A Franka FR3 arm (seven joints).
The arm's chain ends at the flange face. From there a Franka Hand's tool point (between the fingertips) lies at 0.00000 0.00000 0.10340 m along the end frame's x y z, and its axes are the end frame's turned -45 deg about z.
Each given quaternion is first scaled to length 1.
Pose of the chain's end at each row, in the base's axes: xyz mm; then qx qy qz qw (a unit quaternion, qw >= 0):
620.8, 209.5, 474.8, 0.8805, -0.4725, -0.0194, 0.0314
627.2, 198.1, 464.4, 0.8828, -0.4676, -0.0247, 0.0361
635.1, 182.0, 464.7, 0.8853, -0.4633, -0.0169, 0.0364
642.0, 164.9, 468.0, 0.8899, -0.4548, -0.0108, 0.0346
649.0, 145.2, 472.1, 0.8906, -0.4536, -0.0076, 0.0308
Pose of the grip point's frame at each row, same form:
614.2, 205.7, 371.7, 0.9943, -0.0996, -0.0299, 0.0216
619.2, 193.9, 361.4, 0.9946, -0.0942, -0.0366, 0.0239
628.5, 177.0, 361.6, 0.9952, -0.0892, -0.0295, 0.0272
636.8, 159.5, 364.9, 0.9962, -0.0796, -0.0232, 0.0278
644.7, 140.2, 368.9, 0.9964, -0.0783, -0.0188, 0.0255

